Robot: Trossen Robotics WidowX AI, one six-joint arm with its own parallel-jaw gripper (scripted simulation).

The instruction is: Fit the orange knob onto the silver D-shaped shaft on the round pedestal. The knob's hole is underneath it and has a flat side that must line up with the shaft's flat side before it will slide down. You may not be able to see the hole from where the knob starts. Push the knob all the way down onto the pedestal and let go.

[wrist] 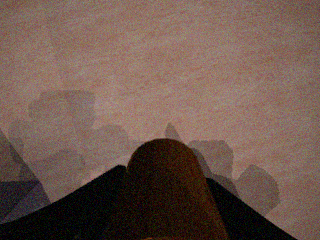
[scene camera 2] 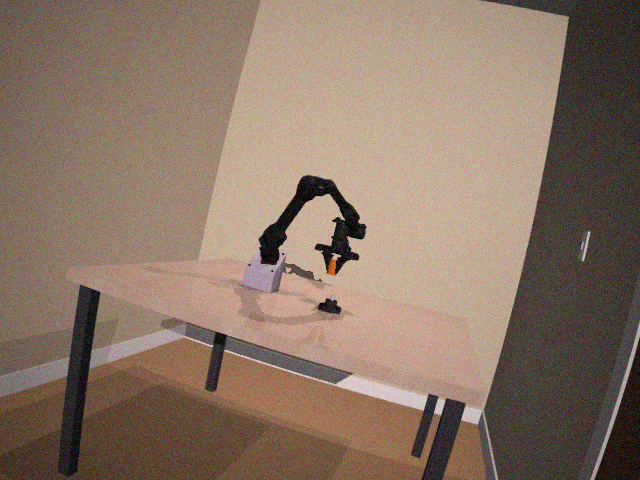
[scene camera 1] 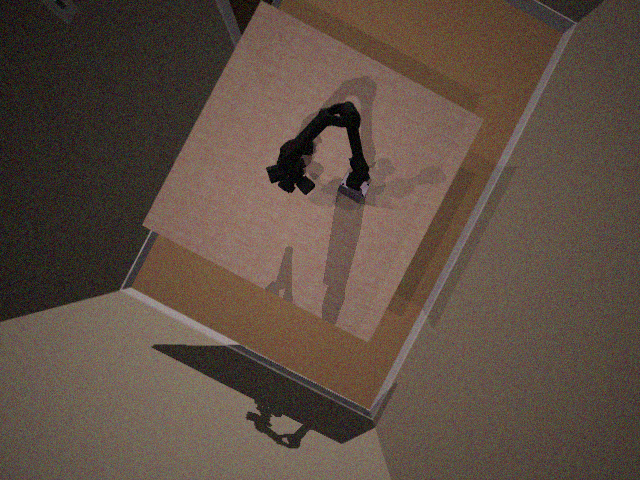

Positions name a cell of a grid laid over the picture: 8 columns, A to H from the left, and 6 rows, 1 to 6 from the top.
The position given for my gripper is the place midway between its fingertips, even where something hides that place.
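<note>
Orange knob held by my gripper (scene camera 2: E4), (wrist: E5).
</note>
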